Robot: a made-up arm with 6 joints. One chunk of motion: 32 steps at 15 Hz.
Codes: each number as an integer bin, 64 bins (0 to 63) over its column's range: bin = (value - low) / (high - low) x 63, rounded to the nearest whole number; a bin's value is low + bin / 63 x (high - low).
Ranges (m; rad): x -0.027..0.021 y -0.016..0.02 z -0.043..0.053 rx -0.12..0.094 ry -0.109..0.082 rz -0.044..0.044
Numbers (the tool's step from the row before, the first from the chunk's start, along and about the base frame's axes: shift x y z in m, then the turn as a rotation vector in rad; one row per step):
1: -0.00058 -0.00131 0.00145 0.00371 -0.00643 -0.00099
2: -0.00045 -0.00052 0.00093 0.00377 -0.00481 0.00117
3: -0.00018 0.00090 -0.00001 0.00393 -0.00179 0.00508
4: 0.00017 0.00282 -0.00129 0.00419 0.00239 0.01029
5: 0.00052 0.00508 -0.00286 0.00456 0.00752 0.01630
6: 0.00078 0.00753 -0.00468 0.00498 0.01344 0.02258
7: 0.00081 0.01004 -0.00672 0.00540 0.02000 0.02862
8: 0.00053 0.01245 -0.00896 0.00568 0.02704 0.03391
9: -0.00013 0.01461 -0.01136 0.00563 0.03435 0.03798
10: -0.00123 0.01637 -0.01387 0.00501 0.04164 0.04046
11: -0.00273 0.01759 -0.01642 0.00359 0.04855 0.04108
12: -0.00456 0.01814 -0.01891 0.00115 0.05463 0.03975
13: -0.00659 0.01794 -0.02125 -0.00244 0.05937 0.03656
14: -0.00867 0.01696 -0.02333 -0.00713 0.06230 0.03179
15: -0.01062 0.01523 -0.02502 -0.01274 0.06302 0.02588
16: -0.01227 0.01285 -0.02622 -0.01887 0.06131 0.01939
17: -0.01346 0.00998 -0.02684 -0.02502 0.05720 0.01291
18: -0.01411 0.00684 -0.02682 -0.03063 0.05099 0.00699
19: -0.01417 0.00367 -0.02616 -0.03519 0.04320 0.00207
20: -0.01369 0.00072 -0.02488 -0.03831 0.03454 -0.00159
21: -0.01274 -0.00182 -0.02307 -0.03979 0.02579 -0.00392
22: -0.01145 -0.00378 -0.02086 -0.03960 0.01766 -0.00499
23: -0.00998 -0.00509 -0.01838 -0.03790 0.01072 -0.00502
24: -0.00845 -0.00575 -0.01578 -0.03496 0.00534 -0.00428
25: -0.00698 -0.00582 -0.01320 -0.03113 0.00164 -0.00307
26: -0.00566 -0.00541 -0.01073 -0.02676 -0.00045 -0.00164
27: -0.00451 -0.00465 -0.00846 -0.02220 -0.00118 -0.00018
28: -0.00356 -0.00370 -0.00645 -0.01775 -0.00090 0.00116
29: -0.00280 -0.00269 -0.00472 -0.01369 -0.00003 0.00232
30: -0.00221 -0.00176 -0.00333 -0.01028 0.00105 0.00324
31: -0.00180 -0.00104 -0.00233 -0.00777 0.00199 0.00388
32: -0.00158 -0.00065 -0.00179 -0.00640 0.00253 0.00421
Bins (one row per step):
1: 35 26 29 36 34 31
2: 35 27 29 36 34 32
3: 35 30 28 36 35 35
4: 36 33 27 37 37 39
5: 36 37 26 37 38 43
6: 36 41 25 37 40 48
7: 37 46 24 37 43 52
8: 36 50 22 37 45 56
9: 35 54 21 37 47 59
10: 34 57 19 37 50 60
11: 32 59 17 36 52 61
12: 29 60 16 36 54 60
13: 27 59 14 35 56 58
14: 24 58 13 33 57 54
15: 21 55 12 32 57 50
16: 19 50 11 30 56 45
17: 18 45 11 28 55 41
18: 17 40 11 26 53 37
19: 17 34 11 25 50 33
20: 17 29 12 24 47 30
21: 19 25 13 24 44 29
22: 20 21 15 24 42 28
23: 22 19 16 24 39 28
24: 24 18 18 25 38 28
25: 26 18 20 26 36 29
26: 28 19 21 27 36 30
27: 30 20 23 29 36 31
28: 31 22 24 30 36 32
29: 32 23 25 31 36 33
30: 33 25 26 32 36 34
31: 33 26 27 33 37 34
32: 33 27 27 33 37 35

